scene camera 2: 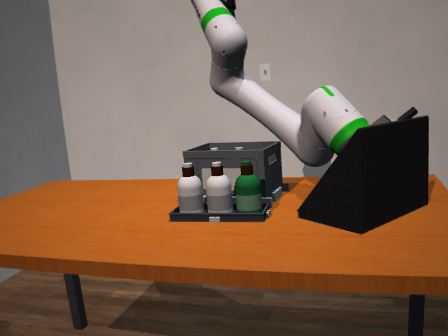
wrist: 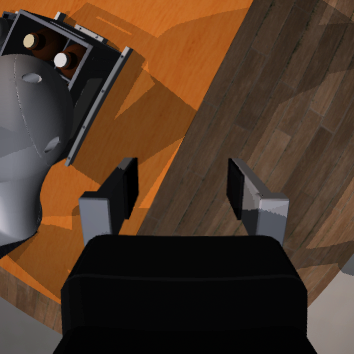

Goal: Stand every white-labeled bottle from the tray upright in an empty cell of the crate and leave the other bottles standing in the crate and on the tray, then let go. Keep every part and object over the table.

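Two white-labeled bottles with white caps stand upright in the tray in the scene view, left of a green bottle. The dark grey crate stands behind the tray. Inside it, a bottle with a cream cap and a bottle with a white cap show in the wrist view; their bodies are mostly hidden. My gripper is open and empty, high up and away from the bottles, with table edge and floor below it in the wrist view. Its fingers are out of the scene view.
A black wedge-shaped block stands on the wooden table at the right, in front of the arm's base. My arm rises above the table and hides part of the crate in the wrist view.
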